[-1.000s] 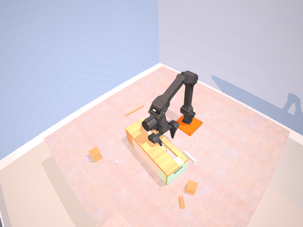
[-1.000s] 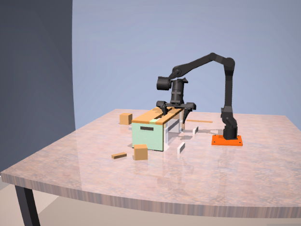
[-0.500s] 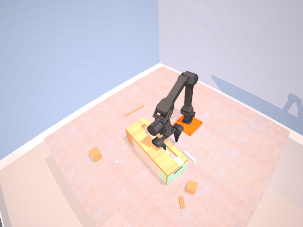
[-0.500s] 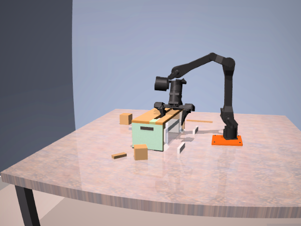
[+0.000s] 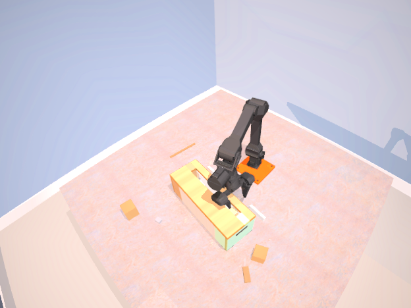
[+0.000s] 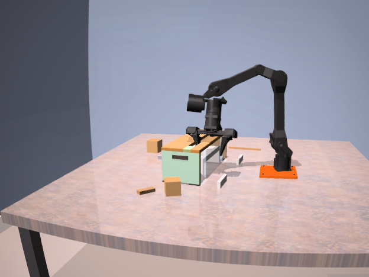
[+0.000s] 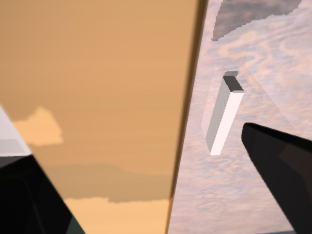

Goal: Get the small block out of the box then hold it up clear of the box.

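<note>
The tan block lies 5 cm ahead of my gripper tip and 1 cm to the left of it. Round my gripper tip: box (1 cm ahead, 9 cm to the right, 2 cm below); then thin stick (19 cm behind, 44 cm to the right, 8 cm below).
</note>
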